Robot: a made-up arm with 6 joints. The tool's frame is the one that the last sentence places.
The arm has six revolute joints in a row. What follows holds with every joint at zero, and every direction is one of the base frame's.
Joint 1 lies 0.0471 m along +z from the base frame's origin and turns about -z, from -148.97 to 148.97 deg.
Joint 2 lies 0.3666 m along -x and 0.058 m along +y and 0.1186 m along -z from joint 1 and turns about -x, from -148.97 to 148.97 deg.
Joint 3 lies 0.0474 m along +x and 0.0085 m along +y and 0.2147 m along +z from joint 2 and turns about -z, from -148.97 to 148.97 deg.
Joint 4 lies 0.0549 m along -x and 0.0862 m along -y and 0.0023 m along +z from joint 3 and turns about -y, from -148.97 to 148.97 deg.
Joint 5 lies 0.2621 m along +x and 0.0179 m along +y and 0.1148 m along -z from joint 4 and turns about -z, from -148.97 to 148.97 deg.
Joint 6 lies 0.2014 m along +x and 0.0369 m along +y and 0.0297 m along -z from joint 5 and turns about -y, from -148.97 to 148.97 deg.
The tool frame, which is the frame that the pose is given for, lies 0.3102 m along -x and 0.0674 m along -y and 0.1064 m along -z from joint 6; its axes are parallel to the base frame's.
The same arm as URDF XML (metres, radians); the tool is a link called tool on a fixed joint. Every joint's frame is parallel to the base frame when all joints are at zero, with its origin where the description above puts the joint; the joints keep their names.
<robot name="arm">
<link name="base_link"/>
<link name="link1"/>
<link name="link2"/>
<link name="link3"/>
<link name="link4"/>
<link name="link5"/>
<link name="link6"/>
<link name="tool"/>
<joint name="joint 1" type="revolute"><parent link="base_link"/><child link="link1"/><origin xyz="0.0000 0.0000 0.0471" rpy="0.0000 0.0000 0.0000"/><axis xyz="0 0 -1"/><limit lower="-2.6000" upper="2.6000"/></joint>
<joint name="joint 2" type="revolute"><parent link="link1"/><child link="link2"/><origin xyz="-0.3666 0.0580 -0.1186" rpy="0.0000 0.0000 0.0000"/><axis xyz="-1 0 0"/><limit lower="-2.6000" upper="2.6000"/></joint>
<joint name="joint 3" type="revolute"><parent link="link2"/><child link="link3"/><origin xyz="0.0474 0.0085 0.2147" rpy="0.0000 0.0000 0.0000"/><axis xyz="0 0 -1"/><limit lower="-2.6000" upper="2.6000"/></joint>
<joint name="joint 4" type="revolute"><parent link="link3"/><child link="link4"/><origin xyz="-0.0549 -0.0862 0.0023" rpy="0.0000 0.0000 0.0000"/><axis xyz="0 -1 0"/><limit lower="-2.6000" upper="2.6000"/></joint>
<joint name="joint 5" type="revolute"><parent link="link4"/><child link="link5"/><origin xyz="0.2621 0.0179 -0.1148" rpy="0.0000 0.0000 0.0000"/><axis xyz="0 0 -1"/><limit lower="-2.6000" upper="2.6000"/></joint>
<joint name="joint 6" type="revolute"><parent link="link5"/><child link="link6"/><origin xyz="0.2014 0.0369 -0.0297" rpy="0.0000 0.0000 0.0000"/><axis xyz="0 -1 0"/><limit lower="-2.6000" upper="2.6000"/></joint>
<joint name="tool_joint" type="fixed"><parent link="link6"/><child link="tool"/><origin xyz="-0.3102 -0.0674 -0.1064" rpy="0.0000 0.0000 0.0000"/></joint>
</robot>

